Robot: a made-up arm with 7 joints. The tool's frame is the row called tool. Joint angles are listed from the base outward.
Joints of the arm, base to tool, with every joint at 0 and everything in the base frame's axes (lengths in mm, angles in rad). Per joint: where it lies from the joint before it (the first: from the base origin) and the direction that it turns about. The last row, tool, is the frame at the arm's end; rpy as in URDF.
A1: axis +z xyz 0 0 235
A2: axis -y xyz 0 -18 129
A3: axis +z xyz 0 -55 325
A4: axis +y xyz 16 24 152
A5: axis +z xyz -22 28 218
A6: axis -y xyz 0 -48 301
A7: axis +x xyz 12 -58 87
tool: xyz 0 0 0 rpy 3.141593 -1.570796 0
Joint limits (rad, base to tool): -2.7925..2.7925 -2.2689..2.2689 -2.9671..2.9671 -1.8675..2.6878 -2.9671..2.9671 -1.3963..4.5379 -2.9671..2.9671
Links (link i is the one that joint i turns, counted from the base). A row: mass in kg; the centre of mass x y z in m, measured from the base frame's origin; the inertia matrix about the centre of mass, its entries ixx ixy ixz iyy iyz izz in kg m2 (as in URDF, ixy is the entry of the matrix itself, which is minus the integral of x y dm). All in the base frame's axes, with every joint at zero. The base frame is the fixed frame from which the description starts. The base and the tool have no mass.
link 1: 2.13; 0.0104 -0.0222 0.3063; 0.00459 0 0 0.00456 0.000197 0.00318
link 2: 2.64; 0.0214 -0.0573 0.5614; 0.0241 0 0 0.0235 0.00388 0.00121
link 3: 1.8; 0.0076 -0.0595 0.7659; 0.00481 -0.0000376 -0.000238 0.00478 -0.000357 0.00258
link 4: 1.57; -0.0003 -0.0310 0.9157; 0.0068 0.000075 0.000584 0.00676 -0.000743 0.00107
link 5: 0.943; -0.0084 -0.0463 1.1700; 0.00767 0 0 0.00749 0.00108 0.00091
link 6: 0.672; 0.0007 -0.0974 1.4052; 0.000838 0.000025 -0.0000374 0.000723 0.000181 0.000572
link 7: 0.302; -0.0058 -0.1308 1.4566; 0.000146 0 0 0.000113 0 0.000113
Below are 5 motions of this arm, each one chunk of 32 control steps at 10 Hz.
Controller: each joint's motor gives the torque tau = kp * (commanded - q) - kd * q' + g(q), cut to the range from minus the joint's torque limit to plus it. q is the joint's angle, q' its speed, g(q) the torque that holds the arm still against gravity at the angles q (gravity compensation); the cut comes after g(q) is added. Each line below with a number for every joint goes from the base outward.
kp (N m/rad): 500 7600 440 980 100 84 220
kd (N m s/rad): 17 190 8.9 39 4.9 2.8 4.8
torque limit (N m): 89 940 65 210 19 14 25
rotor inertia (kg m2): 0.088 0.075 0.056 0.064 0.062 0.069 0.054
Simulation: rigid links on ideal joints. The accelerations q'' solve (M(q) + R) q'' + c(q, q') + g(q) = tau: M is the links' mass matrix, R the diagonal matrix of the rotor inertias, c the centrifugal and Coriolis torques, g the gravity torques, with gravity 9.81 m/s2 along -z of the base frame. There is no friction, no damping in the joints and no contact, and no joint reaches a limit. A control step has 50 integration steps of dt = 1/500 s. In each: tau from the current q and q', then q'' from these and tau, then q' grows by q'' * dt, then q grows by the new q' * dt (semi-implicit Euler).
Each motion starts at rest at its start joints. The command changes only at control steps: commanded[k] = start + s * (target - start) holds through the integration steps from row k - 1 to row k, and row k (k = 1, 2, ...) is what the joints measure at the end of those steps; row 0 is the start. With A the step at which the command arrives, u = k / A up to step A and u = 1 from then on. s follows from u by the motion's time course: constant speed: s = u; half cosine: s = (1 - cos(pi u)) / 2; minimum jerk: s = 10 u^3 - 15 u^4 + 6 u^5; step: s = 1 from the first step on.
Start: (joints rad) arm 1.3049 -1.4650 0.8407 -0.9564 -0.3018 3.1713 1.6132
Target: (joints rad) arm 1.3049 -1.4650 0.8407 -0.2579 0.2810 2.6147 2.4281
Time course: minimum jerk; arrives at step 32
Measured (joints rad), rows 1 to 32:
1: 1.3049 -1.4650 0.8407 -0.9562 -0.3016 3.1711 1.6134
2: 1.3049 -1.4650 0.8408 -0.9549 -0.3006 3.1700 1.6150
3: 1.3049 -1.4650 0.8409 -0.9516 -0.2978 3.1672 1.6190
4: 1.3050 -1.4651 0.8410 -0.9455 -0.2927 3.1621 1.6263
5: 1.3051 -1.4651 0.8411 -0.9361 -0.2848 3.1543 1.6375
6: 1.3052 -1.4651 0.8413 -0.9230 -0.2738 3.1436 1.6531
7: 1.3054 -1.4651 0.8414 -0.9061 -0.2596 3.1298 1.6731
8: 1.3056 -1.4652 0.8416 -0.8852 -0.2421 3.1128 1.6978
9: 1.3057 -1.4652 0.8418 -0.8604 -0.2214 3.0928 1.7269
10: 1.3059 -1.4653 0.8419 -0.8321 -0.1977 3.0699 1.7602
11: 1.3060 -1.4653 0.8420 -0.8005 -0.1713 3.0444 1.7973
12: 1.3062 -1.4653 0.8421 -0.7659 -0.1424 3.0166 1.8378
13: 1.3063 -1.4654 0.8422 -0.7289 -0.1115 2.9870 1.8811
14: 1.3064 -1.4654 0.8422 -0.6901 -0.0791 2.9558 1.9265
15: 1.3065 -1.4654 0.8422 -0.6500 -0.0456 2.9237 1.9734
16: 1.3066 -1.4654 0.8422 -0.6092 -0.0115 2.8912 2.0210
17: 1.3066 -1.4655 0.8421 -0.5683 0.0226 2.8586 2.0687
18: 1.3066 -1.4655 0.8420 -0.5281 0.0562 2.8266 2.1155
19: 1.3066 -1.4654 0.8419 -0.4891 0.0887 2.7956 2.1609
20: 1.3066 -1.4654 0.8417 -0.4519 0.1197 2.7661 2.2042
21: 1.3065 -1.4654 0.8416 -0.4171 0.1487 2.7386 2.2446
22: 1.3064 -1.4654 0.8415 -0.3852 0.1754 2.7134 2.2817
23: 1.3063 -1.4653 0.8413 -0.3565 0.1993 2.6908 2.3150
24: 1.3062 -1.4653 0.8412 -0.3314 0.2201 2.6711 2.3440
25: 1.3061 -1.4653 0.8411 -0.3101 0.2378 2.6545 2.3685
26: 1.3059 -1.4652 0.8410 -0.2928 0.2522 2.6410 2.3885
27: 1.3058 -1.4652 0.8409 -0.2793 0.2634 2.6306 2.4040
28: 1.3056 -1.4651 0.8408 -0.2696 0.2715 2.6232 2.4151
29: 1.3054 -1.4651 0.8408 -0.2632 0.2768 2.6184 2.4224
30: 1.3053 -1.4650 0.8407 -0.2596 0.2797 2.6158 2.4263
31: 1.3051 -1.4650 0.8407 -0.2582 0.2808 2.6148 2.4279
32: 1.3049 -1.4650 0.8407 -0.2579 0.2810 2.6147 2.4281

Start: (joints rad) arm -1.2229 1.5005 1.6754 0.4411 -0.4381 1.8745 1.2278
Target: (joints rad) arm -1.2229 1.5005 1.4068 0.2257 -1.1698 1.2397 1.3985
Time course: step
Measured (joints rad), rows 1 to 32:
1: -1.2424 1.5014 1.4061 0.2430 -1.0637 1.2405 1.3997
2: -1.2007 1.5007 1.4083 0.2229 -1.1685 1.2357 1.3985
3: -1.2015 1.5005 1.4080 0.2220 -1.1687 1.2423 1.3985
4: -1.2262 1.5005 1.4064 0.2260 -1.1698 1.2392 1.3985
5: -1.2359 1.5005 1.4060 0.2279 -1.1705 1.2390 1.3985
6: -1.2264 1.5005 1.4067 0.2264 -1.1701 1.2395 1.3985
7: -1.2172 1.5005 1.4072 0.2248 -1.1695 1.2400 1.3985
8: -1.2187 1.5005 1.4070 0.2249 -1.1695 1.2399 1.3985
9: -1.2243 1.5005 1.4067 0.2259 -1.1698 1.2396 1.3985
10: -1.2258 1.5005 1.4066 0.2262 -1.1700 1.2395 1.3985
11: -1.2233 1.5005 1.4068 0.2258 -1.1698 1.2397 1.3985
12: -1.2215 1.5005 1.4069 0.2255 -1.1697 1.2398 1.3985
13: -1.2221 1.5005 1.4068 0.2256 -1.1697 1.2397 1.3985
14: -1.2233 1.5005 1.4068 0.2258 -1.1698 1.2397 1.3985
15: -1.2235 1.5005 1.4068 0.2258 -1.1698 1.2397 1.3985
16: -1.2229 1.5005 1.4068 0.2257 -1.1698 1.2397 1.3985
17: -1.2226 1.5005 1.4068 0.2256 -1.1698 1.2397 1.3985
18: -1.2228 1.5005 1.4068 0.2257 -1.1698 1.2397 1.3985
19: -1.2230 1.5005 1.4068 0.2257 -1.1698 1.2397 1.3985
20: -1.2230 1.5005 1.4068 0.2257 -1.1698 1.2397 1.3985
21: -1.2229 1.5005 1.4068 0.2257 -1.1698 1.2397 1.3985
22: -1.2228 1.5005 1.4068 0.2257 -1.1698 1.2397 1.3985
23: -1.2229 1.5005 1.4068 0.2257 -1.1698 1.2397 1.3985
24: -1.2229 1.5005 1.4068 0.2257 -1.1698 1.2397 1.3985
25: -1.2229 1.5005 1.4068 0.2257 -1.1698 1.2397 1.3985
26: -1.2229 1.5005 1.4068 0.2257 -1.1698 1.2397 1.3985
27: -1.2229 1.5005 1.4068 0.2257 -1.1698 1.2397 1.3985
28: -1.2229 1.5005 1.4068 0.2257 -1.1698 1.2397 1.3985
29: -1.2229 1.5005 1.4068 0.2257 -1.1698 1.2397 1.3985
30: -1.2229 1.5005 1.4068 0.2257 -1.1698 1.2397 1.3985
31: -1.2229 1.5005 1.4068 0.2257 -1.1698 1.2397 1.3985
32: -1.2229 1.5005 1.4068 0.2257 -1.1698 1.2397 1.3985

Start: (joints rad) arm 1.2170 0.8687 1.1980 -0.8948 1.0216 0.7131 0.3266
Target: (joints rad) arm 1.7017 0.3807 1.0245 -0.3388 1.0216 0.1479 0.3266
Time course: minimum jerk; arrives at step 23
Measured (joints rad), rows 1 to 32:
1: 1.2173 0.8683 1.1980 -0.8944 1.0216 0.7126 0.3266
2: 1.2195 0.8658 1.1978 -0.8915 1.0218 0.7096 0.3266
3: 1.2255 0.8597 1.1968 -0.8846 1.0219 0.7023 0.3266
4: 1.2364 0.8489 1.1946 -0.8725 1.0219 0.6896 0.3266
5: 1.2526 0.8329 1.1907 -0.8545 1.0219 0.6710 0.3267
6: 1.2741 0.8116 1.1849 -0.8305 1.0219 0.6462 0.3267
7: 1.3008 0.7852 1.1771 -0.8006 1.0219 0.6156 0.3267
8: 1.3321 0.7543 1.1674 -0.7655 1.0218 0.5798 0.3267
9: 1.3672 0.7195 1.1559 -0.7260 1.0216 0.5396 0.3267
10: 1.4051 0.6819 1.1429 -0.6833 1.0214 0.4963 0.3268
11: 1.4447 0.6426 1.1289 -0.6385 1.0212 0.4509 0.3268
12: 1.4847 0.6028 1.1142 -0.5932 1.0210 0.4050 0.3268
13: 1.5238 0.5636 1.0993 -0.5485 1.0207 0.3598 0.3268
14: 1.5609 0.5263 1.0848 -0.5059 1.0205 0.3167 0.3268
15: 1.5949 0.4919 1.0713 -0.4666 1.0204 0.2770 0.3268
16: 1.6248 0.4613 1.0590 -0.4316 1.0203 0.2417 0.3268
17: 1.6500 0.4354 1.0485 -0.4020 1.0204 0.2117 0.3267
18: 1.6700 0.4146 1.0400 -0.3781 1.0206 0.1876 0.3267
19: 1.6848 0.3992 1.0334 -0.3603 1.0208 0.1696 0.3267
20: 1.6945 0.3889 1.0289 -0.3484 1.0210 0.1576 0.3267
21: 1.6998 0.3831 1.0262 -0.3418 1.0213 0.1508 0.3266
22: 1.7016 0.3809 1.0249 -0.3391 1.0215 0.1482 0.3266
23: 1.7017 0.3807 1.0245 -0.3388 1.0216 0.1479 0.3266
24: 1.7017 0.3807 1.0245 -0.3388 1.0216 0.1479 0.3266
25: 1.7017 0.3807 1.0245 -0.3388 1.0216 0.1479 0.3266
26: 1.7017 0.3807 1.0245 -0.3388 1.0216 0.1479 0.3266
27: 1.7017 0.3807 1.0245 -0.3388 1.0216 0.1479 0.3266
28: 1.7017 0.3807 1.0245 -0.3388 1.0216 0.1479 0.3266
29: 1.7017 0.3807 1.0245 -0.3388 1.0216 0.1479 0.3266
30: 1.7017 0.3807 1.0245 -0.3388 1.0216 0.1479 0.3266
31: 1.7017 0.3807 1.0245 -0.3388 1.0216 0.1479 0.3266
32: 1.7017 0.3807 1.0245 -0.3388 1.0216 0.1479 0.3266

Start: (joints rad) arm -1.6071 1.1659 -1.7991 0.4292 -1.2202 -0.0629 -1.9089
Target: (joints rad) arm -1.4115 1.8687 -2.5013 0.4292 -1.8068 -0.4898 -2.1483
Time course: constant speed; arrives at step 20
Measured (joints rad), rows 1 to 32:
1: -1.6003 1.2031 -1.8416 0.4313 -1.2388 -0.0942 -1.9209
2: -1.5882 1.2381 -1.8761 0.4317 -1.2684 -0.1137 -1.9329
3: -1.5764 1.2732 -1.9113 0.4323 -1.2977 -0.1351 -1.9449
4: -1.5671 1.3084 -1.9464 0.4324 -1.3270 -0.1563 -1.9568
5: -1.5584 1.3435 -1.9815 0.4324 -1.3564 -0.1775 -1.9688
6: -1.5488 1.3787 -2.0166 0.4325 -1.3858 -0.1986 -1.9808
7: -1.5384 1.4138 -2.0517 0.4328 -1.4152 -0.2197 -1.9927
8: -1.5282 1.4490 -2.0868 0.4330 -1.4446 -0.2408 -2.0047
9: -1.5185 1.4841 -2.1219 0.4332 -1.4741 -0.2619 -2.0167
10: -1.5089 1.5193 -2.1570 0.4333 -1.5035 -0.2830 -2.0286
11: -1.4991 1.5544 -2.1921 0.4334 -1.5330 -0.3041 -2.0406
12: -1.4892 1.5896 -2.2272 0.4336 -1.5625 -0.3251 -2.0526
13: -1.4793 1.6247 -2.2623 0.4338 -1.5920 -0.3462 -2.0645
14: -1.4695 1.6599 -2.2974 0.4339 -1.6215 -0.3672 -2.0765
15: -1.4597 1.6950 -2.3324 0.4341 -1.6510 -0.3882 -2.0885
16: -1.4498 1.7302 -2.3675 0.4342 -1.6806 -0.4093 -2.1004
17: -1.4400 1.7653 -2.4026 0.4344 -1.7102 -0.4303 -2.1124
18: -1.4301 1.8005 -2.4376 0.4345 -1.7397 -0.4513 -2.1244
19: -1.4203 1.8356 -2.4727 0.4346 -1.7693 -0.4723 -2.1363
20: -1.4105 1.8707 -2.5077 0.4347 -1.7989 -0.4933 -2.1483
21: -1.4057 1.8685 -2.5003 0.4296 -1.8079 -0.4885 -2.1483
22: -1.4108 1.8687 -2.5014 0.4294 -1.8070 -0.4898 -2.1483
23: -1.4142 1.8687 -2.5014 0.4289 -1.8064 -0.4901 -2.1483
24: -1.4127 1.8687 -2.5013 0.4290 -1.8066 -0.4900 -2.1483
25: -1.4105 1.8687 -2.5012 0.4293 -1.8069 -0.4897 -2.1483
26: -1.4106 1.8687 -2.5013 0.4293 -1.8070 -0.4897 -2.1483
27: -1.4117 1.8687 -2.5013 0.4292 -1.8068 -0.4898 -2.1483
28: -1.4120 1.8687 -2.5013 0.4291 -1.8067 -0.4899 -2.1483
29: -1.4115 1.8687 -2.5013 0.4292 -1.8068 -0.4898 -2.1483
30: -1.4112 1.8687 -2.5013 0.4292 -1.8068 -0.4898 -2.1483
31: -1.4114 1.8687 -2.5013 0.4292 -1.8068 -0.4898 -2.1483
32: -1.4116 1.8687 -2.5013 0.4292 -1.8068 -0.4898 -2.1483

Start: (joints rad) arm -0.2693 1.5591 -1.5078 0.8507 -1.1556 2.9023 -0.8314
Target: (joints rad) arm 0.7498 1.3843 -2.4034 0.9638 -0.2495 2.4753 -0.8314
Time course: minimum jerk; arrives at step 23
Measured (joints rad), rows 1 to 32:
1: -0.2688 1.5590 -1.5085 0.8507 -1.1550 2.9019 -0.8314
2: -0.2647 1.5581 -1.5132 0.8511 -1.1507 2.8997 -0.8314
3: -0.2525 1.5561 -1.5246 0.8524 -1.1400 2.8942 -0.8314
4: -0.2289 1.5524 -1.5448 0.8550 -1.1208 2.8847 -0.8314
5: -0.1937 1.5468 -1.5745 0.8589 -1.0920 2.8706 -0.8314
6: -0.1476 1.5394 -1.6139 0.8641 -1.0533 2.8520 -0.8314
7: -0.0910 1.5302 -1.6626 0.8704 -1.0053 2.8288 -0.8314
8: -0.0249 1.5193 -1.7195 0.8778 -0.9486 2.8017 -0.8314
9: 0.0491 1.5071 -1.7832 0.8862 -0.8849 2.7713 -0.8314
10: 0.1288 1.4938 -1.8519 0.8951 -0.8157 2.7384 -0.8314
11: 0.2116 1.4798 -1.9236 0.9044 -0.7432 2.7040 -0.8314
12: 0.2952 1.4656 -1.9962 0.9138 -0.6694 2.6691 -0.8314
13: 0.3770 1.4516 -2.0674 0.9230 -0.5967 2.6348 -0.8314
14: 0.4548 1.4382 -2.1354 0.9316 -0.5272 2.6022 -0.8314
15: 0.5261 1.4257 -2.1980 0.9395 -0.4629 2.5722 -0.8314
16: 0.5892 1.4146 -2.2537 0.9465 -0.4055 2.5455 -0.8314
17: 0.6425 1.4051 -2.3011 0.9523 -0.3566 2.5229 -0.8314
18: 0.6850 1.3974 -2.3392 0.9569 -0.3170 2.5048 -0.8314
19: 0.7163 1.3916 -2.3678 0.9603 -0.2872 2.4914 -0.8314
20: 0.7368 1.3877 -2.3871 0.9625 -0.2670 2.4824 -0.8314
21: 0.7477 1.3854 -2.3981 0.9636 -0.2553 2.4774 -0.8314
22: 0.7511 1.3845 -2.4025 0.9640 -0.2505 2.4755 -0.8314
23: 0.7504 1.3843 -2.4033 0.9639 -0.2495 2.4753 -0.8314
24: 0.7492 1.3843 -2.4035 0.9637 -0.2495 2.4753 -0.8314
25: 0.7494 1.3843 -2.4035 0.9638 -0.2495 2.4753 -0.8314
26: 0.7500 1.3843 -2.4033 0.9638 -0.2495 2.4753 -0.8314
27: 0.7501 1.3843 -2.4033 0.9638 -0.2495 2.4753 -0.8314
28: 0.7498 1.3843 -2.4034 0.9638 -0.2495 2.4753 -0.8314
29: 0.7497 1.3843 -2.4034 0.9638 -0.2495 2.4753 -0.8314
30: 0.7498 1.3843 -2.4034 0.9638 -0.2495 2.4753 -0.8314
31: 0.7499 1.3843 -2.4034 0.9638 -0.2495 2.4753 -0.8314
32: 0.7498 1.3843 -2.4034 0.9638 -0.2495 2.4753 -0.8314

